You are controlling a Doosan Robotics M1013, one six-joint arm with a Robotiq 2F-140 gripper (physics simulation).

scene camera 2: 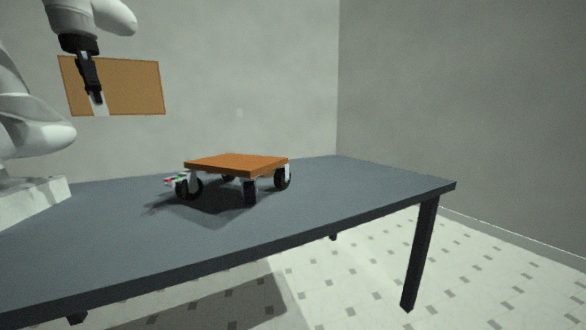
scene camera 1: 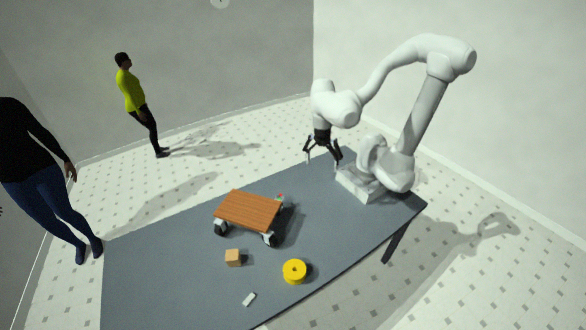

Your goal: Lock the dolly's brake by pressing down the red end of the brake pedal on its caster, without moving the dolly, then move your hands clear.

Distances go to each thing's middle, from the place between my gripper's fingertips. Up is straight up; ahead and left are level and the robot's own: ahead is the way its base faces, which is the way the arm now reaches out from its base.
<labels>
Now: hand 38 cm short of the dolly (scene camera 2: 247, 167), 5 cm to the left of it and 22 cm above it.
</labels>
